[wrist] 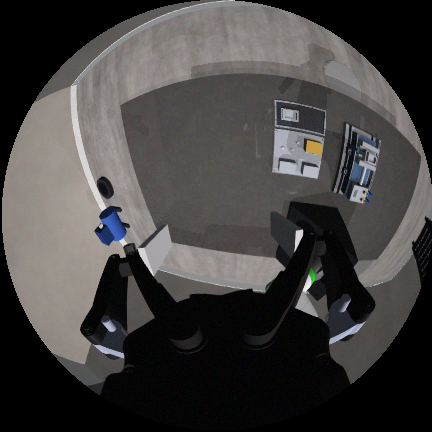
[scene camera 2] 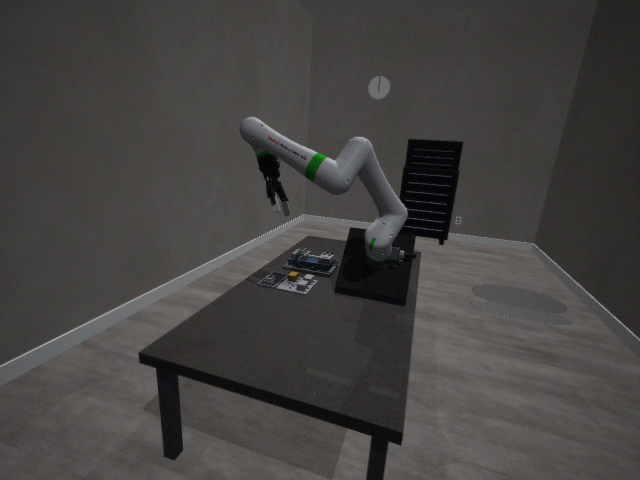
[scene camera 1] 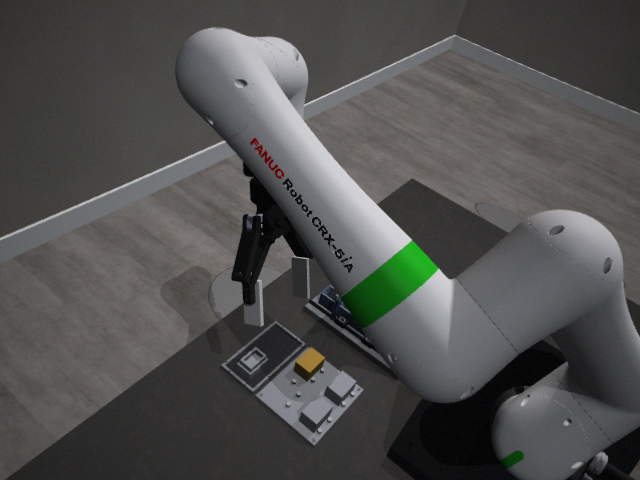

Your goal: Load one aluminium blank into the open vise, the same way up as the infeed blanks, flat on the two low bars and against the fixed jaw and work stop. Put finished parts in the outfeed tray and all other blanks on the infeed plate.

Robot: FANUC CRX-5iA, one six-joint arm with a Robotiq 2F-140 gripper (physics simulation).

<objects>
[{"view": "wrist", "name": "gripper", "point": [219,229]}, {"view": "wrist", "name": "infeed plate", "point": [287,138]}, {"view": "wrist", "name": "outfeed tray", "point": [310,118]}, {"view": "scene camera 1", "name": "gripper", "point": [279,309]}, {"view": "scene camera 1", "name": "infeed plate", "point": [280,390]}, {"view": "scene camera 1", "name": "outfeed tray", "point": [277,343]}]
</objects>
